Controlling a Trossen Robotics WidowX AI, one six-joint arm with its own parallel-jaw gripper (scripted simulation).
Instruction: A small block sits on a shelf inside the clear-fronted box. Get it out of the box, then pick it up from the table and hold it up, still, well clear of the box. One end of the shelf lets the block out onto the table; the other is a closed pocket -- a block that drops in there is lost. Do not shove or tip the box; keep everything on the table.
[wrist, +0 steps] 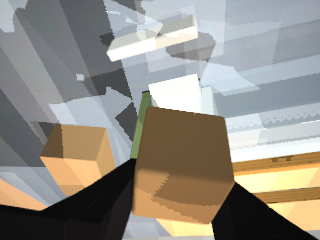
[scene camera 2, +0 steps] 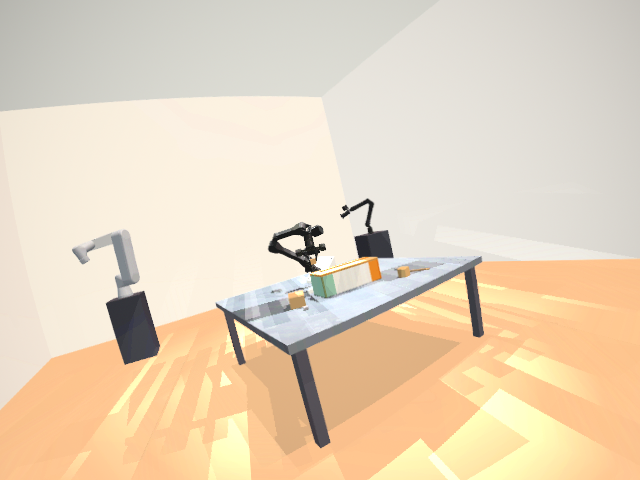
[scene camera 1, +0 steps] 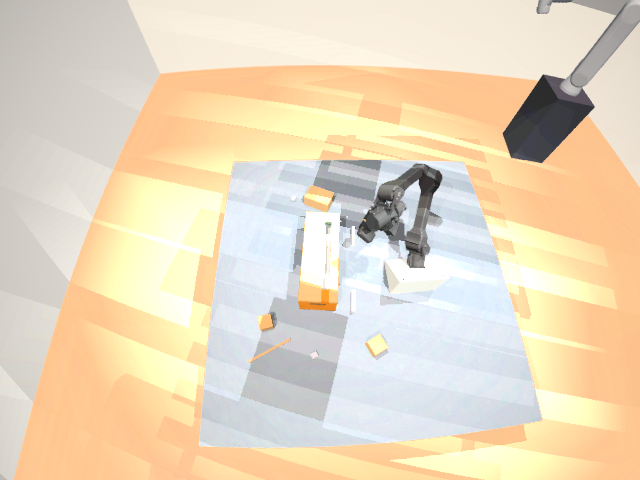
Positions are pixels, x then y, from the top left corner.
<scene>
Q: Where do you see a long box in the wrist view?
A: At 264, 108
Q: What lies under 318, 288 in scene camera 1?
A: A long box.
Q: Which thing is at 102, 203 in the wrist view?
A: My gripper.
</scene>
